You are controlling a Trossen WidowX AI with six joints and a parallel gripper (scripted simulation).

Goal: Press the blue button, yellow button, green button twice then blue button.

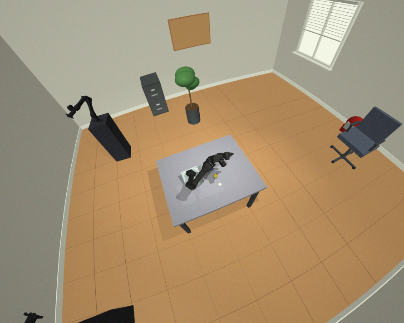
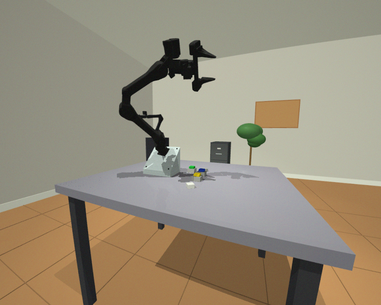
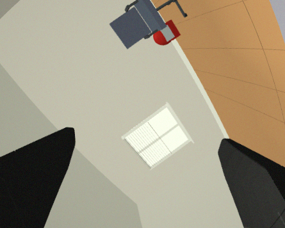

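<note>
Right now my gripper tip is 14 cm past the blue button, 21 cm to the right of it and 49 cm above it. The rest, counted from my gripper tip: green button (23 cm behind, 25 cm to the left, 49 cm below); yellow button (12 cm behind, 10 cm to the left, 49 cm below).
</note>
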